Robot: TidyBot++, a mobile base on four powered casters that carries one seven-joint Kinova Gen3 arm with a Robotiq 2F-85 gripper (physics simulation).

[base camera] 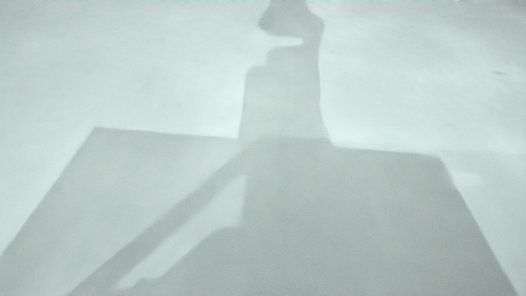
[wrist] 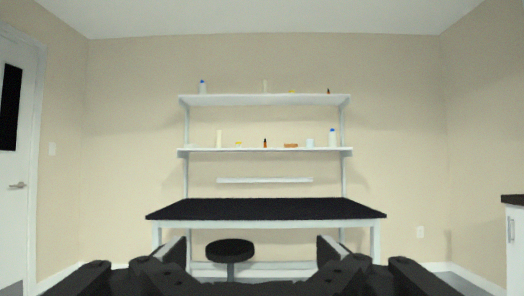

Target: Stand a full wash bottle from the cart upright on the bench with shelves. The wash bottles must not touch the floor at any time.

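Places are measured from the arm's base along level axes (x ahead, y left, z up), in centimetres.
Pixels of known places: gripper, fingertip midpoint: (wrist: 252, 251).
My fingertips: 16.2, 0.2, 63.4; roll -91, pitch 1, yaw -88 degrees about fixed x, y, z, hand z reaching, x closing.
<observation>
Behind a point stands the place of what it marks, as x, y, z.
The bench with shelves (wrist: 265, 209) stands against the far wall in the wrist view, with a black top, white legs and two white shelves above it. No bottle shows on its black top. A white bottle with a blue cap (wrist: 202, 87) {200.4, 51.7, 138.4} stands at the left of the upper shelf. Another white bottle with a blue cap (wrist: 332, 138) {197.7, -64.5, 90.9} stands at the right of the lower shelf. They are too small to tell whether they are full. My gripper (wrist: 252, 251) {16.2, 0.2, 63.4} is open and empty, facing the bench from some distance. The cart does not show in either view.
A round black stool (wrist: 230, 250) stands before the bench, left of centre. A door (wrist: 15, 215) {160.4, 184.8, 30.0} is at the left, and a white cabinet (wrist: 515, 250) {104.6, -128.1, 24.1} with a dark top at the right. Small items stand on both shelves. The base camera shows pale floor (base camera: 125, 75) {66.9, 30.7, -39.6} with the robot's shadow.
</observation>
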